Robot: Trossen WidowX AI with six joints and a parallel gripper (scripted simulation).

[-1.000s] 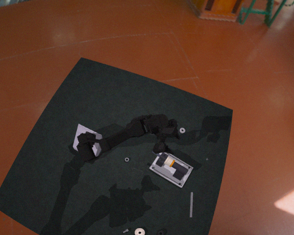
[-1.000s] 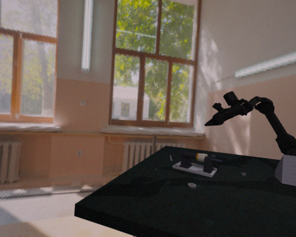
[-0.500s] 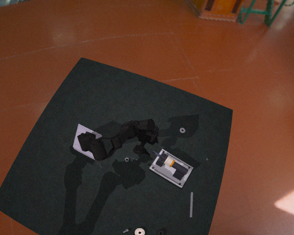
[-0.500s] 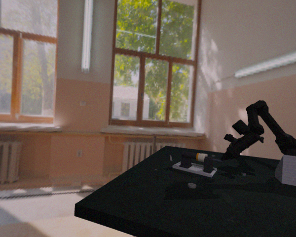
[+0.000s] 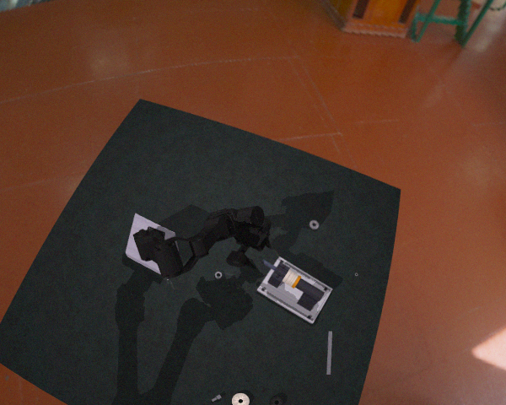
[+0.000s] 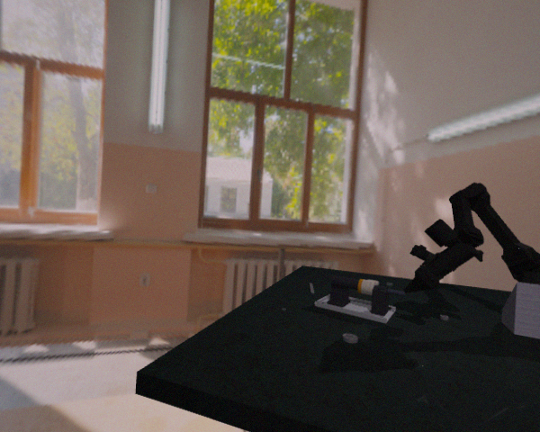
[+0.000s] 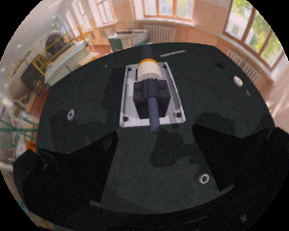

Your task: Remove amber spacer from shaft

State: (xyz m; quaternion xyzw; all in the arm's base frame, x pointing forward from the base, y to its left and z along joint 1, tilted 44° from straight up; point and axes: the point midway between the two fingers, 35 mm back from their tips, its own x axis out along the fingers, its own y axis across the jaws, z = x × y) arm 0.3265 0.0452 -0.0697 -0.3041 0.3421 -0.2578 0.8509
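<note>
My gripper tip is 10 cm short of the white spacer, 2 cm to the left of it and 2 cm above it. The rest, counted from my gripper tip: dark blue shaft 11 cm ahead, 3 cm to the right, 2 cm below; then amber spacer 13 cm ahead, 3 cm to the right, 2 cm below; then cream spacer 11 cm ahead, 3 cm to the right, 2 cm below.
</note>
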